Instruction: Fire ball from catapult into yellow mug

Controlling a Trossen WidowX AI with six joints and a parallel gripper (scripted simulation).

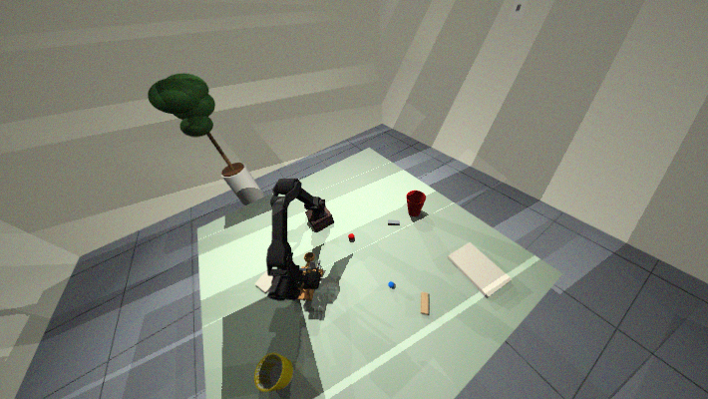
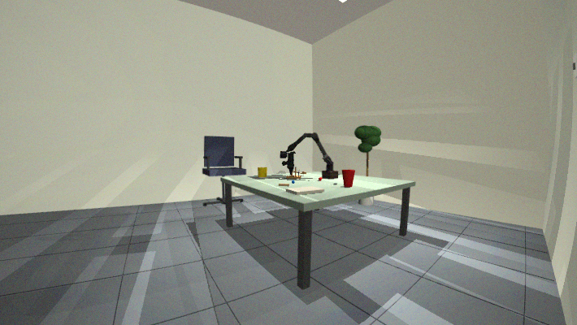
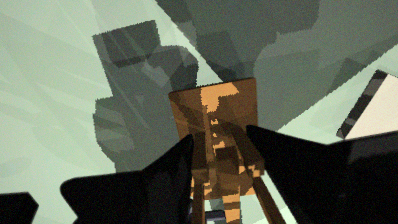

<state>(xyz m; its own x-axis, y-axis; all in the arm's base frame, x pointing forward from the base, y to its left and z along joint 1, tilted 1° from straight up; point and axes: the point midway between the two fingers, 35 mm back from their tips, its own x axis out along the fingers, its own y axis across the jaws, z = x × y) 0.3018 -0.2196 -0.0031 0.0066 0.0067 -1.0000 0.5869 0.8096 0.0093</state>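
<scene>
Now: gripper tip 11 cm past the red ball, 30 cm to the right of it and 2 cm above it. From my gripper tip the other things lie so: white card: 14 cm behind, 14 cm to the right, 3 cm below; then yellow mug: 22 cm ahead, 17 cm to the right, 1 cm below; then orange catapult: 5 cm behind, 6 cm to the left, 2 cm above.
</scene>
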